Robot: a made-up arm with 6 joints.
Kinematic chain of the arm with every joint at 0, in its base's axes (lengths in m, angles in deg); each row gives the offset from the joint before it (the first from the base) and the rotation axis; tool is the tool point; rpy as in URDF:
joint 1: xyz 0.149 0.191 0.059 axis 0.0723 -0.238 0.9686
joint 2: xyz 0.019 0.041 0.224 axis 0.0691 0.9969 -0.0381
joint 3: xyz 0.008 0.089 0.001 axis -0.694 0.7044 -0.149
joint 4: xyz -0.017 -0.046 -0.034 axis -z
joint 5: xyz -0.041 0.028 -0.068 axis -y
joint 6: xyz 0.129 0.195 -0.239 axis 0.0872 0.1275 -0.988
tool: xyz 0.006 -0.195 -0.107 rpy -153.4 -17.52 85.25
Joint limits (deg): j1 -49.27..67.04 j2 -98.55..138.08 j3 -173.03..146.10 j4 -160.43..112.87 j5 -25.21..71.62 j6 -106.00..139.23
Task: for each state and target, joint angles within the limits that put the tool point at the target. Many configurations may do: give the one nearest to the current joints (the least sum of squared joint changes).
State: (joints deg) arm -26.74 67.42 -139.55 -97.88 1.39 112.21
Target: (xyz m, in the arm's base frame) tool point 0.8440 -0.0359 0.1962
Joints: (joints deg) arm -49.27 38.47 -173.03 -143.26 -23.31 138.54
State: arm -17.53 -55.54 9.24 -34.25 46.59 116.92
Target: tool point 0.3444 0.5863 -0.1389
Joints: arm -10.56 -42.32 2.46 -42.36 35.78 135.63
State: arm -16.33 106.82 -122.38 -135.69 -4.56 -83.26
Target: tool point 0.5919 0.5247 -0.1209
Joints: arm -33.52 124.93 -144.63 -150.96 -25.21 -54.08
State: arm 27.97 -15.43 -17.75 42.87 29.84 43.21
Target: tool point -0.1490 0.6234 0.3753
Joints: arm 67.04 -30.71 -59.53 18.58 29.93 57.69
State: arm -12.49 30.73 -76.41 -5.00 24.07 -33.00
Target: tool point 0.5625 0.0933 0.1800
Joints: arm -24.85 41.11 -77.64 13.35 51.82 -32.16
